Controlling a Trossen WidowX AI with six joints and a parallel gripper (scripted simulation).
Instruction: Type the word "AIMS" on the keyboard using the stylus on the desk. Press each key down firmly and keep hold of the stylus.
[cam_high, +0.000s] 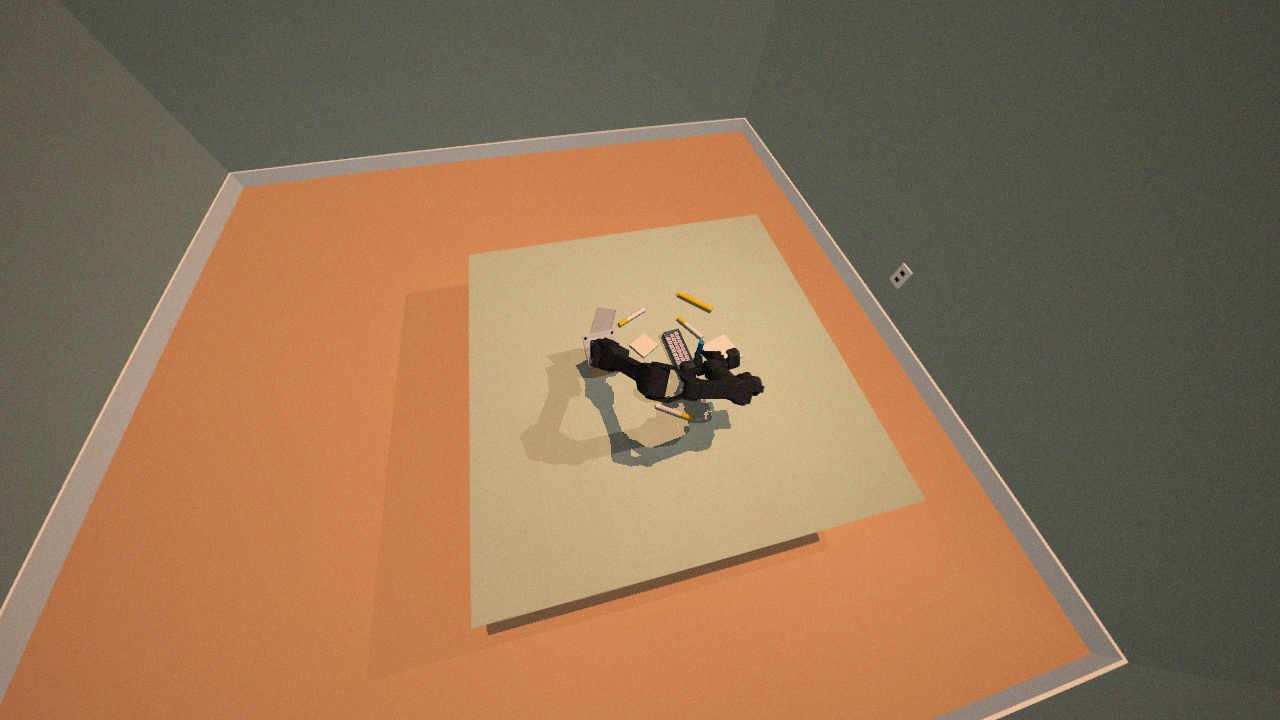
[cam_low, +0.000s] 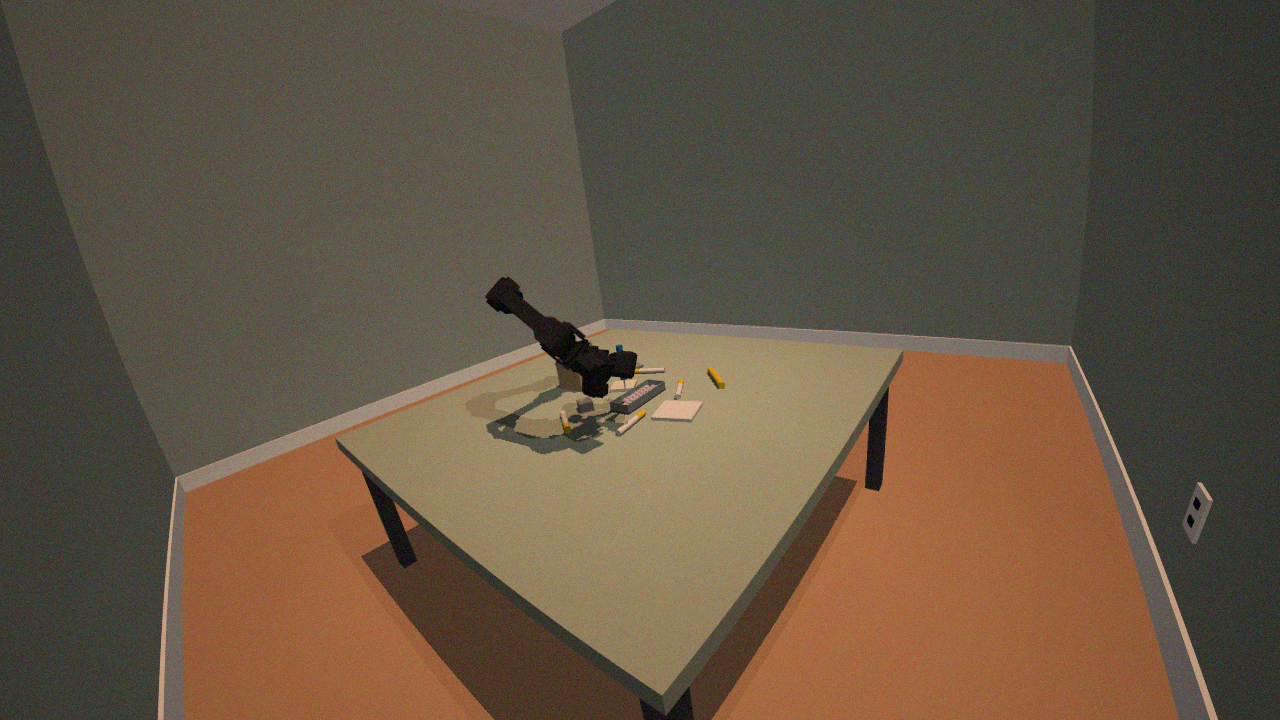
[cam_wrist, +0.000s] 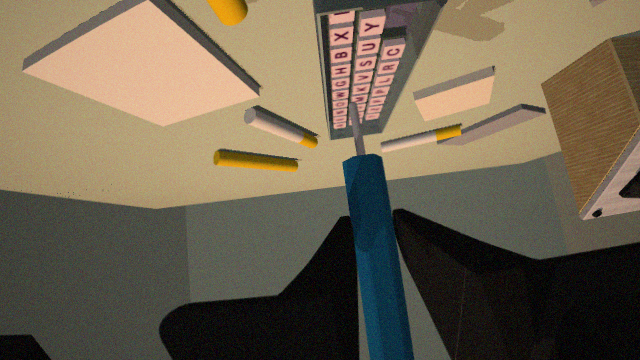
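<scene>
Now: the small grey block 120 mm behind my gripper tip, 110 mm below it and 50 mm to the right of it. Round my gripper tip: blue stylus 10 mm below; then grey stylus tip 50 mm below; then yellow stick 290 mm to the left, 110 mm below, 70 mm ahead.
</scene>
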